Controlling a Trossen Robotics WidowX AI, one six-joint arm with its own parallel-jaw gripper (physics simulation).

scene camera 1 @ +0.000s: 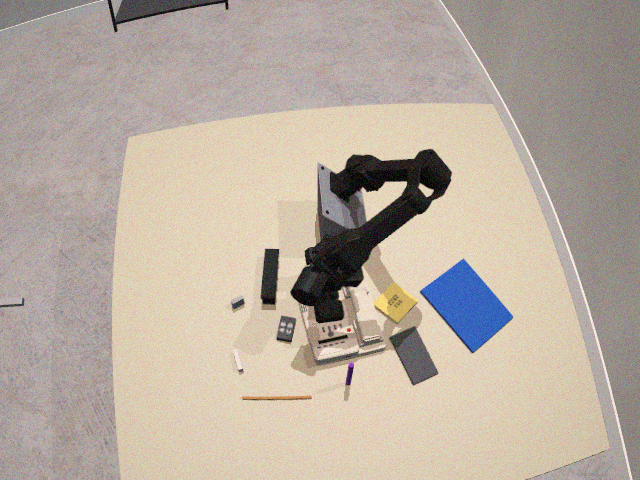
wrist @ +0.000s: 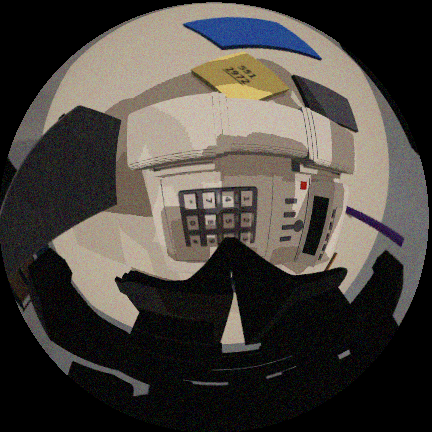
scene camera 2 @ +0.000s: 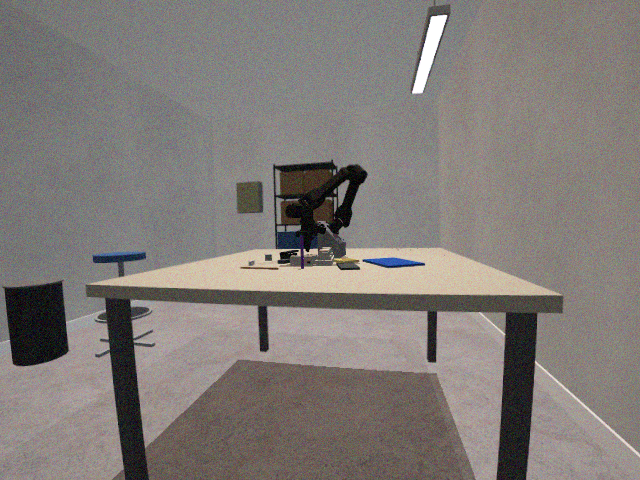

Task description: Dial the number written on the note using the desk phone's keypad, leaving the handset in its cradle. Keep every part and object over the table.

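Places are measured from the arm's base along level axes (x right, y ahead, z up), in millimetres.
Pixels of known places: gripper, between the fingertips: [scene camera 1: 323,301] [wrist: 228,241] [scene camera 2: 307,252]; arm's base, origin of its link: [scene camera 1: 339,187] [scene camera 2: 331,229].
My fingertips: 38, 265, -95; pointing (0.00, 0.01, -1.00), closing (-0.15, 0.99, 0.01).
Observation:
For each thing: its top centre in the pictures, then the offset to it from my fingertips, as dx, dy, dz.
- cream desk phone, centre of its top: [wrist: 276,199] [scene camera 1: 340,312] [scene camera 2: 313,253] -40, +29, -2
- yellow note, centre of its top: [wrist: 241,72] [scene camera 1: 395,302] [scene camera 2: 346,259] -178, -12, -33
- blue folder, centre of its top: [scene camera 1: 469,304] [scene camera 2: 391,261] -378, +1, -35
- dark slab, centre of its top: [wrist: 333,103] [scene camera 1: 414,355] [scene camera 2: 347,265] -221, +137, -36
- purple pen, centre of its top: [scene camera 1: 351,364] -58, +204, +87
- orange stick, centre of its top: [scene camera 1: 276,397] +110, +247, -38
- small remote, centre of its top: [scene camera 1: 286,327] +89, +59, -29
- black block, centre of its top: [scene camera 1: 269,272] [scene camera 2: 289,251] +130, -79, -4
- white piece, centre of its top: [scene camera 1: 237,359] +204, +152, -24
- grey block, centre of its top: [scene camera 1: 236,299] +211, -8, -14
The cream desk phone [scene camera 1: 338,352] [scene camera 2: 310,259] [wrist: 266,200] lies on the table, with its handset [scene camera 1: 370,330] [wrist: 175,125] resting along the cradle. Its keypad [wrist: 219,220] shows in the wrist view, turned sideways, with 1, 4, 7 and * in the upper row. The yellow note [scene camera 1: 396,303] [scene camera 2: 347,260] [wrist: 240,75] beside the handset reads 551 2972. My gripper [scene camera 2: 308,250] [wrist: 228,241] is shut and empty, pointing down over the phone. In the wrist view its tips overlap the lower row around the 6 key and partly hide it. I cannot tell whether they touch a key.
A blue folder [scene camera 1: 467,305] [wrist: 252,32] and dark slab [scene camera 1: 413,356] [wrist: 325,100] lie beyond the note. A purple pen [scene camera 1: 349,374] [wrist: 375,225] stands near the phone. An orange stick [scene camera 1: 276,397], small remote [scene camera 1: 285,329], black block [scene camera 1: 269,275], white piece [scene camera 1: 237,360] and grey block [scene camera 1: 237,302] are also there.

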